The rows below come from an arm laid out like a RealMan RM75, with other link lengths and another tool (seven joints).
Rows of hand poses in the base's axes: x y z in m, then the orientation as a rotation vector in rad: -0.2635, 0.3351, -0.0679, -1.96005, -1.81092, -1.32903; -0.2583, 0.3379, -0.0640, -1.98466, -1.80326, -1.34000; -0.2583, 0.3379, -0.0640, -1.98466, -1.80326, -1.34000; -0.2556, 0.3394, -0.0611, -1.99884, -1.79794, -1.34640; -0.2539, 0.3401, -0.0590, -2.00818, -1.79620, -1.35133; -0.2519, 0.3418, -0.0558, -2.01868, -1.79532, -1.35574; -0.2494, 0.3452, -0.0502, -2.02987, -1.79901, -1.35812; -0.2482, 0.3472, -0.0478, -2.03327, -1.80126, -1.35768; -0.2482, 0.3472, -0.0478, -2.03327, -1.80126, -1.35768; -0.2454, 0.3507, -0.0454, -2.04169, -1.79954, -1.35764; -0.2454, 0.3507, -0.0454, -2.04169, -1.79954, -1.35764; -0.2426, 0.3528, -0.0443, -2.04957, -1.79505, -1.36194; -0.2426, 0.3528, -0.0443, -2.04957, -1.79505, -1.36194; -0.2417, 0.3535, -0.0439, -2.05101, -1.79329, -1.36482; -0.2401, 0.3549, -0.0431, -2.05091, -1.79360, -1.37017; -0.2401, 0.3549, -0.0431, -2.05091, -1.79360, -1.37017
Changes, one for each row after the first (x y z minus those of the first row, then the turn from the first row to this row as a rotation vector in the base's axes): 0.0052, 0.0028, 0.0039, -0.00490, -0.00659, -0.02081; 0.0052, 0.0028, 0.0039, -0.00490, -0.00659, -0.02081; 0.0079, 0.0043, 0.0068, -0.00718, -0.01014, -0.03296; 0.0096, 0.0050, 0.0089, -0.00981, -0.01370, -0.04079; 0.0116, 0.0067, 0.0121, -0.01364, -0.01736, -0.04911; 0.0141, 0.0101, 0.0177, -0.02109, -0.02151, -0.05654; 0.0153, 0.0121, 0.0201, -0.02424, -0.02242, -0.05831; 0.0153, 0.0121, 0.0201, -0.02424, -0.02242, -0.05831; 0.0181, 0.0156, 0.0225, -0.02709, -0.02253, -0.06430; 0.0181, 0.0156, 0.0225, -0.02709, -0.02253, -0.06430; 0.0209, 0.0177, 0.0236, -0.02735, -0.02449, -0.07146; 0.0209, 0.0177, 0.0236, -0.02735, -0.02449, -0.07146; 0.0218, 0.0184, 0.0240, -0.02653, -0.02592, -0.07345; 0.0234, 0.0198, 0.0248, -0.02607, -0.02972, -0.07458; 0.0234, 0.0198, 0.0248, -0.02607, -0.02972, -0.07458
